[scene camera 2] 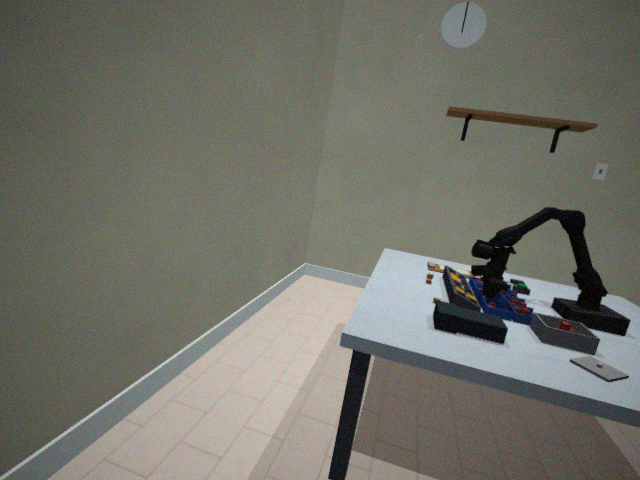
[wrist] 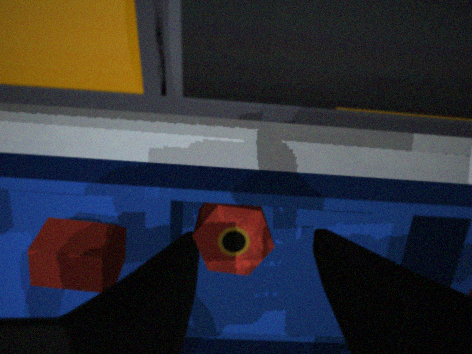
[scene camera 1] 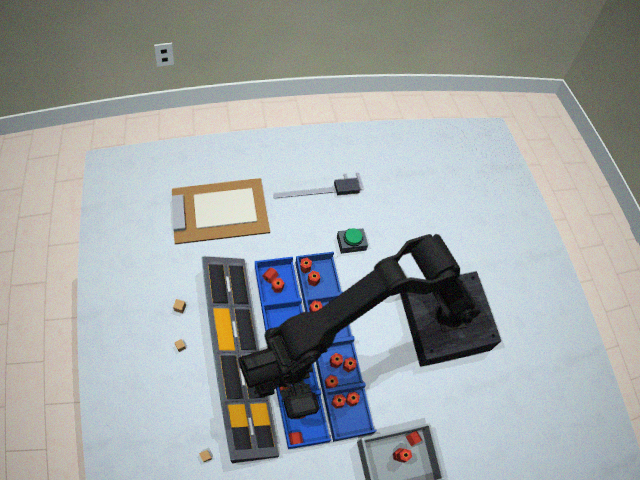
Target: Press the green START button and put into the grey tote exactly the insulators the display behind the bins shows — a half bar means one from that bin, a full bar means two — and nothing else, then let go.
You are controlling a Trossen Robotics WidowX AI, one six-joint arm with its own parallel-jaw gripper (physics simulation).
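Observation:
My gripper (scene camera 1: 301, 404) (wrist: 256, 241) is open over the display-side blue bins (scene camera 1: 351, 424) (wrist: 100, 170). In the wrist view an upright red insulator (wrist: 220, 220) shows between the fingertips, nearer the left finger; nothing is gripped. Another insulator (wrist: 75, 250) lies on its side at left, partly behind that finger. The display (scene camera 1: 253, 454) (wrist: 172, 50) has a full left bar in its second row and two half bars in its bottom row; the third row's right part is hidden. The grey tote (scene camera 1: 436, 454) (scene camera 2: 558, 338) holds red insulators (scene camera 1: 413, 438) (scene camera 2: 565, 326). The green button (scene camera 1: 353, 236) stands beyond the bins.
A clipboard (scene camera 1: 180, 236) and a caliper (scene camera 1: 347, 186) lie at the far side. Small wooden cubes (scene camera 1: 179, 305) lie behind the display. A black box (scene camera 2: 467, 322) stands near the tote, and a flat plate (scene camera 2: 589, 364) lies near the table edge (scene camera 2: 439, 356).

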